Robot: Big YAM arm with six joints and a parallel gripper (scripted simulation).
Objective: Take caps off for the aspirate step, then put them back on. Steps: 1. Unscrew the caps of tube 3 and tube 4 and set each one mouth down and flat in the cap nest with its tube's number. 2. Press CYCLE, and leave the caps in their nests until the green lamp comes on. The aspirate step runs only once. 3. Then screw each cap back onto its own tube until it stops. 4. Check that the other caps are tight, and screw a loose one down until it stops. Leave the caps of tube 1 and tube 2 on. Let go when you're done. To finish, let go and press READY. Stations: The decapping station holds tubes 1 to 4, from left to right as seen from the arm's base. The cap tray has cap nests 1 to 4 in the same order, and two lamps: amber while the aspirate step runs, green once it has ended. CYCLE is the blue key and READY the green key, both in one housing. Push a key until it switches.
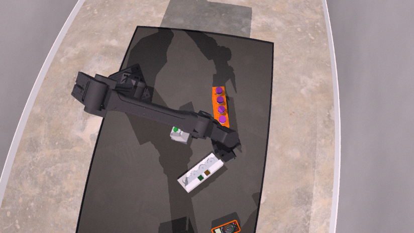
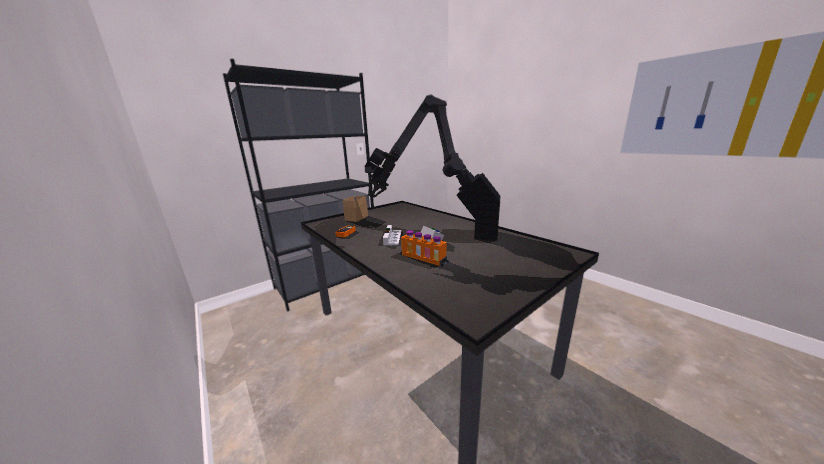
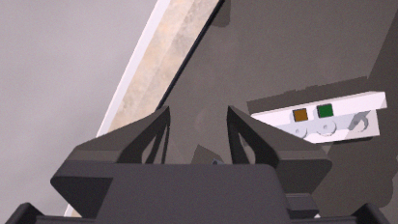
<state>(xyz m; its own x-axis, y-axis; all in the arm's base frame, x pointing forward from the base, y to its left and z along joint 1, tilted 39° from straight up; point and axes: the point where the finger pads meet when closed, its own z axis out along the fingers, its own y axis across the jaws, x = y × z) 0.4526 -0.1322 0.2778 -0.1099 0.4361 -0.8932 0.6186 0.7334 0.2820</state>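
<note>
The cap lies 5 cm behind my hand, 22 cm to the left of it and 17 cm below it. Round my hand: green key: 27 cm behind, 17 cm to the left, 22 cm below; then blue key: 26 cm behind, 21 cm to the left, 22 cm below; then key housing: 25 cm behind, 19 cm to the left, 23 cm below.
</note>
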